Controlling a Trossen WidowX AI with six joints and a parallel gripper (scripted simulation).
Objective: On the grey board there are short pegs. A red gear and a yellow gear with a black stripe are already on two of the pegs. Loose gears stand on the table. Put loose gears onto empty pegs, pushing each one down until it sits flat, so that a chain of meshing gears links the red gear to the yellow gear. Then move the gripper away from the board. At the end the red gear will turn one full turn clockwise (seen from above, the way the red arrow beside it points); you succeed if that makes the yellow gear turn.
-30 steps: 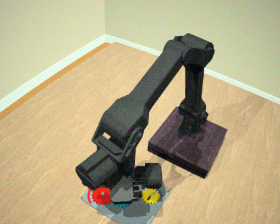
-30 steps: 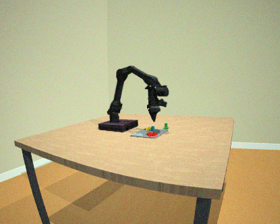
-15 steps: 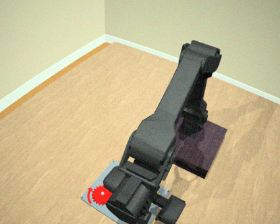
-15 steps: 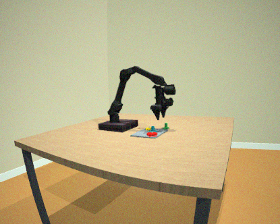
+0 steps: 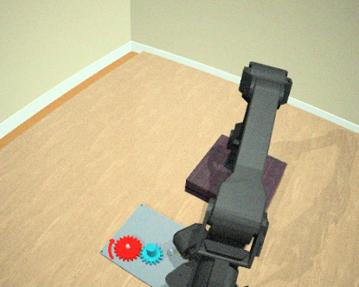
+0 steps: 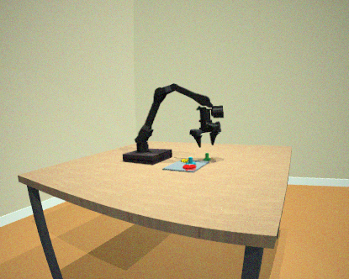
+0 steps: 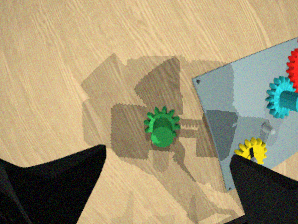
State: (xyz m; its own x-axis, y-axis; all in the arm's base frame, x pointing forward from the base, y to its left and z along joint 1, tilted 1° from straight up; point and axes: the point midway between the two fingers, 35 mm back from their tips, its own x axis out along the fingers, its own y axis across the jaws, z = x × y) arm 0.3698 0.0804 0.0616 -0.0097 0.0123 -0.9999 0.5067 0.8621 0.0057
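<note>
My gripper tip is 10 mm to the right of the green gear and 60 mm above it. From my gripper tip the other things lie so: yellow gear: 90 mm behind, 80 mm to the right, 60 mm below; then teal gear: 30 mm behind, 150 mm to the right, 60 mm below; then red gear: 20 mm behind, 200 mm to the right, 60 mm below.
</note>
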